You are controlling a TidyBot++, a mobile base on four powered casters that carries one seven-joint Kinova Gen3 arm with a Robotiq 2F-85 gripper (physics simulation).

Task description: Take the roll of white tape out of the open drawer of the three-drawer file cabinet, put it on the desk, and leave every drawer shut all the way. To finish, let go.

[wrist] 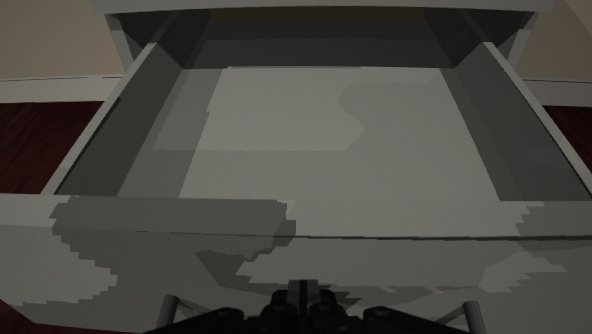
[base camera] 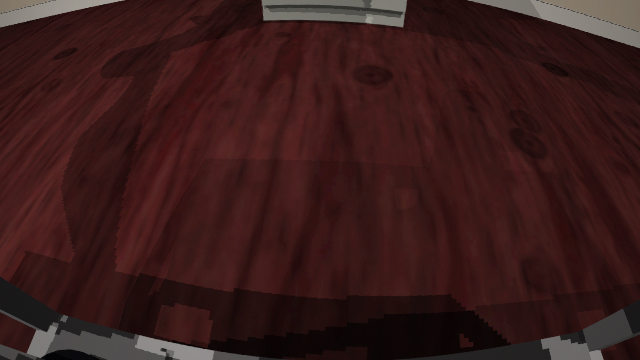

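The file cabinet point(base camera: 332, 11) point(wrist: 320, 5) is pale grey. In the wrist view one drawer point(wrist: 320, 175) stands open, and no tape shows on its visible floor. The drawer's front panel point(wrist: 380, 260) runs across the lower part of the wrist view. Two posts of its handle point(wrist: 168, 312) show at the bottom, left and right of the gripper. My gripper point(wrist: 303, 300) is shut and empty, at the drawer front between the handle posts; whether it touches the panel or handle I cannot tell. The roll of white tape and the desk do not show in either view.
Dark red wooden floor point(base camera: 320, 125) lies between the base and the cabinet. Shadows fall across it. Pale skirting point(base camera: 590, 30) point(wrist: 55, 90) and beige wall point(wrist: 50, 40) stand behind the cabinet. Parts of the base frame point(base camera: 175, 345) show along the bottom of the base view.
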